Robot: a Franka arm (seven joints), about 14 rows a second.
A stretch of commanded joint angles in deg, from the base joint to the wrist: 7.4, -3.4, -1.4, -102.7, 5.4, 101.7, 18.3; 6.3, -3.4, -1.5, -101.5, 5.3, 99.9, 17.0; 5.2, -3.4, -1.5, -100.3, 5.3, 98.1, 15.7; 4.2, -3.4, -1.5, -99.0, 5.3, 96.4, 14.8; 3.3, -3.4, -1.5, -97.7, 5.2, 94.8, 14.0; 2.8, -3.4, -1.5, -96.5, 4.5, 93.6, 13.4; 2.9, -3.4, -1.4, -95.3, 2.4, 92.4, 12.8; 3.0, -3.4, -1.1, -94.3, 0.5, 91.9, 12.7; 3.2, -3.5, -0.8, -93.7, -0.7, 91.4, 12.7; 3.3, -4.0, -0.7, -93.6, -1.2, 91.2, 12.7; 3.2, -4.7, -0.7, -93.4, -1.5, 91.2, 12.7
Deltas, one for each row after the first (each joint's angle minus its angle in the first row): -1.1, 0.0, -0.1, 1.2, -0.1, -1.8, -1.3; -2.2, 0.0, -0.1, 2.4, -0.1, -3.6, -2.6; -3.2, 0.0, -0.1, 3.7, -0.1, -5.3, -3.5; -4.1, 0.0, -0.1, 5.0, -0.2, -6.9, -4.3; -4.6, 0.0, -0.1, 6.2, -0.9, -8.1, -4.9; -4.5, 0.0, 0.0, 7.4, -3.0, -9.3, -5.5; -4.4, 0.0, 0.3, 8.4, -4.9, -9.8, -5.6; -4.2, -0.1, 0.6, 9.0, -6.1, -10.3, -5.6; -4.1, -0.6, 0.7, 9.1, -6.6, -10.5, -5.6; -4.2, -1.3, 0.7, 9.3, -6.9, -10.5, -5.6
